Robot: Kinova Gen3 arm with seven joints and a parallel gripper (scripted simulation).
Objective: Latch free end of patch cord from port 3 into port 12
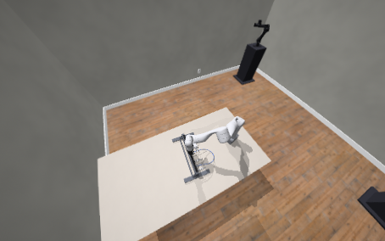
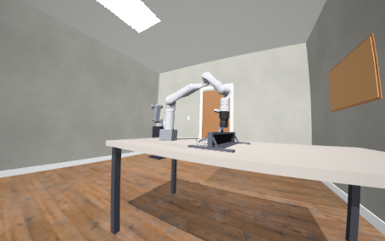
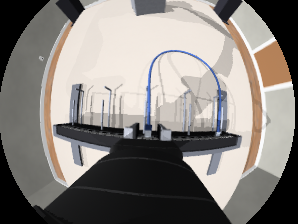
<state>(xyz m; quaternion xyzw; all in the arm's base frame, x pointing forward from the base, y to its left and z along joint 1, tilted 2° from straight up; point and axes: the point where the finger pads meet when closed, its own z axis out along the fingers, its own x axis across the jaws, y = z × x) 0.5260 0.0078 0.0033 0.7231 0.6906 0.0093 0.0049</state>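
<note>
Now: the plug 1 cm ahead of my hand and 1 cm below it.
</note>
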